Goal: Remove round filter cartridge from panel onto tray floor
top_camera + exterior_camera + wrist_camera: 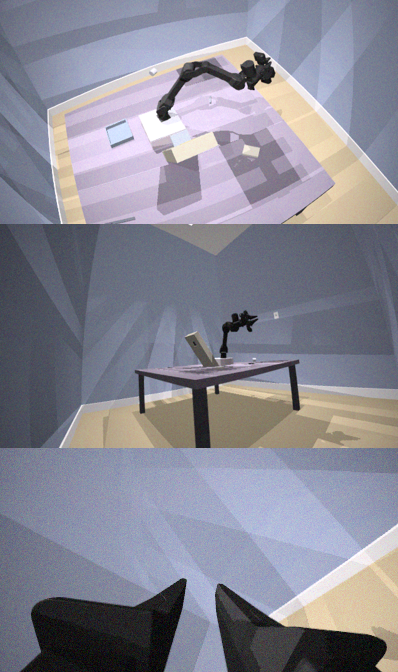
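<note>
The white round filter cartridge lies 130 mm ahead of my gripper tip, 600 mm to the right of it and 120 mm below it. From my gripper tip the other things lie so: thin grey peg 250 mm behind, 230 mm to the right, 380 mm below; then small cream block 210 mm ahead, 270 mm to the right, 380 mm below; then shallow blue-grey tray 330 mm behind, 840 mm to the right, 370 mm below.
</note>
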